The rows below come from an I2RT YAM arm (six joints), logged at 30 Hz.
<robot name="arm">
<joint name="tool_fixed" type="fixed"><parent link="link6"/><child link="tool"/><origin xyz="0 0 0" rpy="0 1.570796 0"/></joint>
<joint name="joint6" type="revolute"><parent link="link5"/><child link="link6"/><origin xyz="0.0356 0 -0.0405" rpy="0 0 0"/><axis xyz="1 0 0"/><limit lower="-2.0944" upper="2.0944"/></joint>
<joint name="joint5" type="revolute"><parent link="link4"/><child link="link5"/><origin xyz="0.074 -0.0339 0.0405" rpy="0 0 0"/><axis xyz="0 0 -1"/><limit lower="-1.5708" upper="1.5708"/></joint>
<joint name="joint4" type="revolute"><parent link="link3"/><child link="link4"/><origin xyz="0.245 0.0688 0.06" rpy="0 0 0"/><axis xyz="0 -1 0"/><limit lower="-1.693" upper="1.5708"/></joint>
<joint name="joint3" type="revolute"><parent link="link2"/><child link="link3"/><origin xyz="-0.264 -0.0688 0" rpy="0 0 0"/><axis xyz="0 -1 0"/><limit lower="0" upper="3.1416"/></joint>
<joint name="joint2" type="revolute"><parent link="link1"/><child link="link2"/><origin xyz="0.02 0.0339 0.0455" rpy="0 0 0"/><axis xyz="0 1 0"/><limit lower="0" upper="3.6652"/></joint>
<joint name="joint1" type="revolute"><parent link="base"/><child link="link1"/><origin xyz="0 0 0.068" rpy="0 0 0"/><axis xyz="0 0 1"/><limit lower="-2.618" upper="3.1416"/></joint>
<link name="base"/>
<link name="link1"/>
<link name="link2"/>
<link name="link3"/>
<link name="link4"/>
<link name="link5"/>
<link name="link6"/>
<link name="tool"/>
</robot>
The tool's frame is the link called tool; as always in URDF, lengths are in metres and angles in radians.
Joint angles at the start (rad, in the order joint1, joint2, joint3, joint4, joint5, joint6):
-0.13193 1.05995 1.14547 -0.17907 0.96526 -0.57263
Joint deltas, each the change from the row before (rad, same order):
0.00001 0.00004 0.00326 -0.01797 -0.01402 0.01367
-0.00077 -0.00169 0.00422 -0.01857 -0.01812 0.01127
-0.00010 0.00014 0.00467 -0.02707 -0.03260 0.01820
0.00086 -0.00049 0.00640 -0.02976 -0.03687 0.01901
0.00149 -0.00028 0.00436 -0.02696 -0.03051 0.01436
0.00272 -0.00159 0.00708 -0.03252 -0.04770 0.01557
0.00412 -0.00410 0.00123 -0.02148 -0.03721 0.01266
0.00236 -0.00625 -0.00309 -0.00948 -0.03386 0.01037
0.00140 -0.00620 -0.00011 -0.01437 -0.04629 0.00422
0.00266 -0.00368 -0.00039 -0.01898 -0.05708 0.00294
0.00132 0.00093 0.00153 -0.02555 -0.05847 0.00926
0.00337 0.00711 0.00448 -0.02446 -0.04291 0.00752
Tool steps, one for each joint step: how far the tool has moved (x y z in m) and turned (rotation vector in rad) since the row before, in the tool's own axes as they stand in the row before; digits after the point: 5 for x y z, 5 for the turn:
0.00042 0.00054 -0.00019 -0.01639 -0.00036 0.00160
0.00025 -0.00018 -0.00046 -0.01871 -0.00273 0.00108
0.00057 0.00122 -0.00030 -0.03494 -0.00489 0.00032
0.00030 0.00100 -0.00074 -0.03990 -0.00622 0.00126
0.00065 0.00132 -0.00067 -0.03503 -0.00267 -0.00256
0.00016 0.00129 -0.00144 -0.05201 -0.00944 -0.00207
0.00062 0.00139 -0.00170 -0.04170 -0.00904 0.00080
0.00075 0.00094 -0.00155 -0.03429 -0.01225 0.00574
0.00039 0.00080 -0.00177 -0.04551 -0.01542 -0.00132
0.00067 0.00231 -0.00131 -0.05899 -0.01507 -0.00696
0.00104 0.00313 -0.00017 -0.06281 -0.00712 -0.00475
0.00049 0.00362 0.00103 -0.05147 0.00117 -0.00705

